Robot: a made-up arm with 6 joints. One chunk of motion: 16 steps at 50 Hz.
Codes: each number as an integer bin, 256 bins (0 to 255) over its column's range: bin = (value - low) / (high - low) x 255, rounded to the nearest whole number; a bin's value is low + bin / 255 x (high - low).
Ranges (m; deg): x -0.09..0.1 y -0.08..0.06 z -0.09..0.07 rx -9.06..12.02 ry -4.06..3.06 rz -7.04..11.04
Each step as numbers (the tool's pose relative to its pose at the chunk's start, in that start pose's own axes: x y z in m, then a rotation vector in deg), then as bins.
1 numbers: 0.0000 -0.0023 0.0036 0.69 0.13 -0.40
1 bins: 121 142 149 118 150 94
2 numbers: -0.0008 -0.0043 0.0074 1.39 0.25 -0.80
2 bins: 120 138 155 126 154 88
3 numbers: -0.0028 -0.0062 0.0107 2.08 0.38 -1.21
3 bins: 117 134 160 135 159 82
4 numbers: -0.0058 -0.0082 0.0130 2.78 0.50 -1.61
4 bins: 113 131 164 143 163 77
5 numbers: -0.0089 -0.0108 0.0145 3.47 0.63 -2.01
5 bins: 109 126 167 152 168 71
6 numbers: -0.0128 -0.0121 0.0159 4.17 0.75 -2.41
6 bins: 104 124 169 160 172 65
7 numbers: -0.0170 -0.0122 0.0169 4.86 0.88 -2.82
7 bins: 98 123 170 168 177 60
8 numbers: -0.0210 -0.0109 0.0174 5.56 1.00 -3.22
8 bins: 93 126 171 177 181 54
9 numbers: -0.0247 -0.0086 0.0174 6.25 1.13 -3.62
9 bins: 88 130 171 185 186 48
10 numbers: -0.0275 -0.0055 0.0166 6.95 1.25 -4.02
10 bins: 84 136 170 194 190 43
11 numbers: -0.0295 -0.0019 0.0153 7.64 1.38 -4.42
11 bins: 81 142 168 202 195 37
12 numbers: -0.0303 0.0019 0.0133 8.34 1.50 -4.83
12 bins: 80 149 165 210 199 31
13 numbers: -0.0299 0.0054 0.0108 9.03 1.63 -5.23
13 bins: 81 156 161 219 204 26
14 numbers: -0.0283 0.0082 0.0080 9.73 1.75 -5.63
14 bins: 83 161 156 227 208 20
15 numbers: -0.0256 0.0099 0.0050 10.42 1.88 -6.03
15 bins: 86 164 151 236 213 14
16 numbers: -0.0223 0.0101 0.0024 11.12 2.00 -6.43
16 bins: 91 164 147 244 217 9
